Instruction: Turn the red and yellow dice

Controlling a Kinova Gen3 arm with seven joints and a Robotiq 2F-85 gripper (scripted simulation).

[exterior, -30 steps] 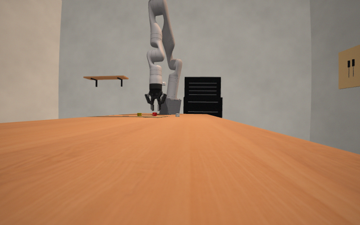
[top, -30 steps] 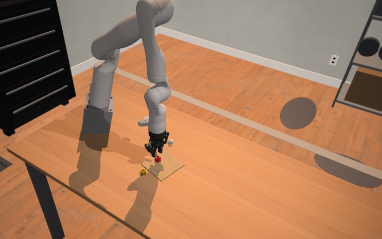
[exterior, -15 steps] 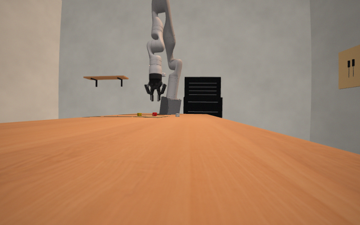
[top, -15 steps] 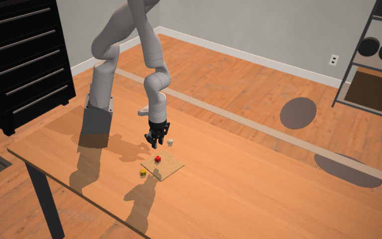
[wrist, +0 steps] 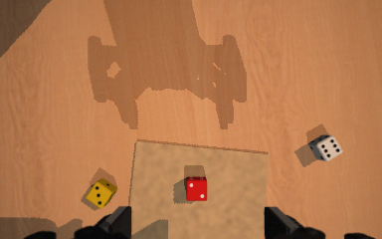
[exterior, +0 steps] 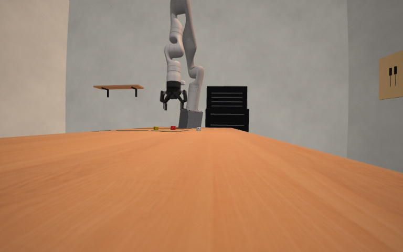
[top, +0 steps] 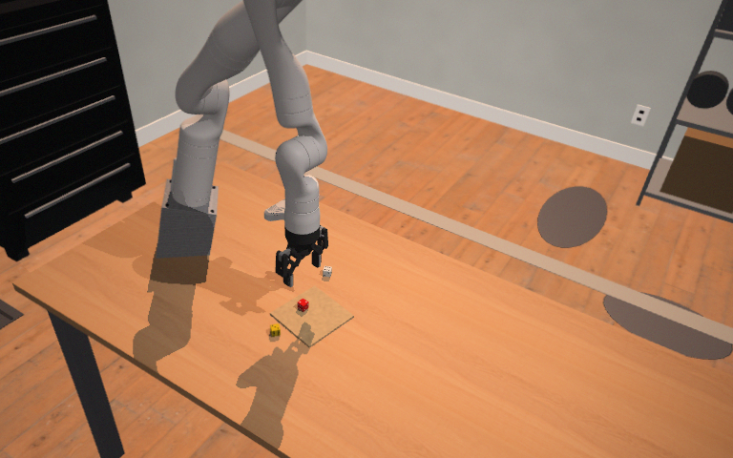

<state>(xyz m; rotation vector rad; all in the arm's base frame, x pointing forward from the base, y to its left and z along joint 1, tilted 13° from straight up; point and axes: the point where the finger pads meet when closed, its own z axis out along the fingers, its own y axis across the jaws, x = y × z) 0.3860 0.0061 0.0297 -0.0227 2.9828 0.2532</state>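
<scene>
My gripper is now 10 mm short of the yellow die, 100 mm to the left of it and 100 mm above it. Also, from my hand: white die: 40 mm behind, 130 mm to the left, 100 mm below; then tan mat: 30 mm ahead, 110 mm below; then red die: 100 mm below.
</scene>
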